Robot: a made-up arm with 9 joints. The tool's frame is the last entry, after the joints. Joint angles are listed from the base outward.
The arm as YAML. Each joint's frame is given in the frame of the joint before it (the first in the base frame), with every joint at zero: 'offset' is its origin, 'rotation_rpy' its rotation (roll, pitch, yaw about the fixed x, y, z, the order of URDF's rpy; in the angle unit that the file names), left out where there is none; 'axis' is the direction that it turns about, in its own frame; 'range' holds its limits. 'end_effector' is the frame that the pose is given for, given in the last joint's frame.
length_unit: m
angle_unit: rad
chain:
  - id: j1
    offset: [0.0, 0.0, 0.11]
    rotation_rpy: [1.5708, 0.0, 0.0]
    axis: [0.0, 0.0, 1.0]
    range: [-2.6, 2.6]
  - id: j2
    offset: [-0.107, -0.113, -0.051]
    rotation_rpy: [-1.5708, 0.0, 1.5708]
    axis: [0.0, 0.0, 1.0]
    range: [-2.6, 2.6]
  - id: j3
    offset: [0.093, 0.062, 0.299]
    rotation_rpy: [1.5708, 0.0, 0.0]
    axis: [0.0, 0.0, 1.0]
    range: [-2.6, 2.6]
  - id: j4
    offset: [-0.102, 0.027, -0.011]
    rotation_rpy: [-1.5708, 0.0, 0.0]
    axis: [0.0, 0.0, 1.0]
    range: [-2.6, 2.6]
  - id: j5
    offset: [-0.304, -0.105, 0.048]
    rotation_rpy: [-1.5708, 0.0, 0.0]
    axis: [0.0, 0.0, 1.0]
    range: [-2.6, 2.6]
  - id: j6
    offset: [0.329, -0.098, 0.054]
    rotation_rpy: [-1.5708, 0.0, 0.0]
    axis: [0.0, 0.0, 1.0]
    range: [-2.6, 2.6]
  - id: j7
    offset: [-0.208, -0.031, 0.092]
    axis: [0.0, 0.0, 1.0]
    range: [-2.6, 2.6]
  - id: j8
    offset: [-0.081, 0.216, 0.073]
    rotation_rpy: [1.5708, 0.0, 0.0]
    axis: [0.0, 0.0, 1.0]
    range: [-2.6, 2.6]
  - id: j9
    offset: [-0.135, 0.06, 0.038]
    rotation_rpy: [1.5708, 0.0, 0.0]
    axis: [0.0, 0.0, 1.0]
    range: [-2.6, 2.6]
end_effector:
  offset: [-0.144, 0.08, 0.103]
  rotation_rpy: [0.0, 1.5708, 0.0]
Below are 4 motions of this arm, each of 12 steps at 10 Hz.
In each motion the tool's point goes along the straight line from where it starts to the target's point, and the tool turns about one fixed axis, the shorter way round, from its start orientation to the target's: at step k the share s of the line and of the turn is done. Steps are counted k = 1, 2, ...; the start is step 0. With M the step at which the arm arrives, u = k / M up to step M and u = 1 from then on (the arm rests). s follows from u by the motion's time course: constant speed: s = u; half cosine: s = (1 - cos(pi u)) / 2; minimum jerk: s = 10 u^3 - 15 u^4 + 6 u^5.
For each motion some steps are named. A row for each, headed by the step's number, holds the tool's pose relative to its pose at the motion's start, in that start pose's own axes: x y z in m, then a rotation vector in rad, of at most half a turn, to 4 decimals.
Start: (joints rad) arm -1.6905 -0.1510 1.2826 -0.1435 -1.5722 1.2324 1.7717 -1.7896 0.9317
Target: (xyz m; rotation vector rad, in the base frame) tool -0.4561 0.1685 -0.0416 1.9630 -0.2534 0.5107
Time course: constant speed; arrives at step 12
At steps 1, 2, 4, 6, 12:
1: 0.0296 -0.0156 0.0608 -0.0237 0.0751 0.0614
2: 0.0593 -0.0313 0.1216 -0.0473 0.1503 0.1229
4: 0.1186 -0.0626 0.2432 -0.0947 0.3006 0.2458
6: 0.1779 -0.0939 0.3647 -0.1420 0.4509 0.3687
12: 0.3558 -0.1878 0.7295 -0.2840 0.9018 0.7374

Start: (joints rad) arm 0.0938 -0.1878 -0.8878 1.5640 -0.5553 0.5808 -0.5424 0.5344 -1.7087
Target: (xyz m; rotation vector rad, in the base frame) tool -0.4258 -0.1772 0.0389 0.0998 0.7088 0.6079
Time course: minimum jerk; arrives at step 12
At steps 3, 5, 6, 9, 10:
3: 0.0067 -0.0027 0.0164 -0.0452 0.0006 0.0439
5: 0.0223 -0.0092 0.0548 -0.1513 0.0020 0.1470
6: 0.0322 -0.0133 0.0791 -0.2182 0.0029 0.2120
9: 0.0577 -0.0238 0.1418 -0.3913 0.0052 0.3802
10: 0.0621 -0.0256 0.1526 -0.4210 0.0056 0.4090

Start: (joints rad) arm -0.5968 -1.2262 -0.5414 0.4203 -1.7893 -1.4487 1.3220 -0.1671 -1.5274
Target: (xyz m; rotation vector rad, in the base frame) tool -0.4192 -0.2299 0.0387 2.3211 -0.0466 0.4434
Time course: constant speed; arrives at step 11
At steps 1, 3, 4, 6, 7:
1: 0.0242 -0.0344 0.0046 0.0371 0.0526 -0.0751
3: 0.0727 -0.1032 0.0137 0.1112 0.1579 -0.2252
4: 0.0969 -0.1376 0.0183 0.1483 0.2105 -0.3003
6: 0.1453 -0.2064 0.0275 0.2224 0.3158 -0.4505
7: 0.1695 -0.2408 0.0320 0.2595 0.3685 -0.5255

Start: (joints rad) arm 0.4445 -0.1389 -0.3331 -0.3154 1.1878 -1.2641 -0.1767 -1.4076 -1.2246
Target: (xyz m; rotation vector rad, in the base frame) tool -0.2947 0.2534 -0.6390 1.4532 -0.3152 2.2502
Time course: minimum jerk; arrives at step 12
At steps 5, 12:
5: 0.0922 0.0362 -0.0817 0.0402 -0.0920 0.3515
12: 0.2659 0.1046 -0.2358 0.1159 -0.2655 1.0142

